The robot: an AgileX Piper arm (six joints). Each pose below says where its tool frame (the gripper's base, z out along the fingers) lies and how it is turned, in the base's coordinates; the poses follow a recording.
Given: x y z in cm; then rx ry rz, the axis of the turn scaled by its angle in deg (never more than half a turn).
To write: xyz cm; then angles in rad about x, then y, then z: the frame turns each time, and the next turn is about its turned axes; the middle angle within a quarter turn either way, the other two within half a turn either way. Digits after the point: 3 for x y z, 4 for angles.
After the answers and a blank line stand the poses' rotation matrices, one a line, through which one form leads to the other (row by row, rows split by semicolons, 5 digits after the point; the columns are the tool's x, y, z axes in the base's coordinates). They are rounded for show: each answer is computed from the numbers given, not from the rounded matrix.
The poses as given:
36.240, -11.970, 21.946, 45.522, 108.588, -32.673
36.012, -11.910, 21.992, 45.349, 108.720, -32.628
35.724, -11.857, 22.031, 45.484, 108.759, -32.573
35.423, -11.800, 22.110, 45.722, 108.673, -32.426
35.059, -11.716, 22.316, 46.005, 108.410, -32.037
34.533, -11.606, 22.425, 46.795, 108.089, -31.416
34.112, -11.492, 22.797, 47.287, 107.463, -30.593
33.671, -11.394, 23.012, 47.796, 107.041, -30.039
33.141, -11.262, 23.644, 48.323, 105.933, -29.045
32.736, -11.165, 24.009, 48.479, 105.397, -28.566
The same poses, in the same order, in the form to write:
36.240, -11.970, 21.946, 2.1278, 0.6427, -1.9821
36.012, -11.910, 21.992, 2.1299, 0.6441, -1.9857
35.724, -11.857, 22.031, 2.1315, 0.6430, -1.9852
35.423, -11.800, 22.110, 2.1321, 0.6426, -1.9814
35.059, -11.716, 22.316, 2.1320, 0.6453, -1.9736
34.533, -11.606, 22.425, 2.1347, 0.6454, -1.9601
34.112, -11.492, 22.797, 2.1326, 0.6526, -1.9431
33.671, -11.394, 23.012, 2.1320, 0.6555, -1.9303
33.141, -11.262, 23.644, 2.1228, 0.6665, -1.9036
32.736, -11.165, 24.009, 2.1178, 0.6728, -1.8913

-0.32004 0.73372 0.59935; 0.28116 0.67768 -0.67948; -0.90472 -0.04895 -0.42318
-0.32232 0.73178 0.60050; 0.28020 0.67969 -0.67787; -0.90421 -0.05023 -0.42412
-0.32220 0.73255 0.59964; 0.28233 0.67895 -0.67773; -0.90359 -0.04907 -0.42558
-0.31954 0.73399 0.59930; 0.28558 0.67764 -0.67768; -0.90352 -0.04540 -0.42614
-0.31314 0.73498 0.60145; 0.28999 0.67705 -0.67639; -0.90435 -0.03739 -0.42515
-0.30323 0.73905 0.60155; 0.30147 0.67325 -0.67517; -0.90398 -0.02338 -0.42694
-0.28904 0.74009 0.60723; 0.30930 0.67248 -0.67239; -0.90597 -0.00653 -0.42329
-0.27889 0.74210 0.60952; 0.31662 0.67027 -0.67119; -0.90663 0.00580 -0.42189
-0.25680 0.74283 0.61827; 0.32362 0.66889 -0.66923; -0.91067 0.02823 -0.41216
-0.24642 0.74222 0.62321; 0.32593 0.66905 -0.66794; -0.91271 0.03853 -0.40678

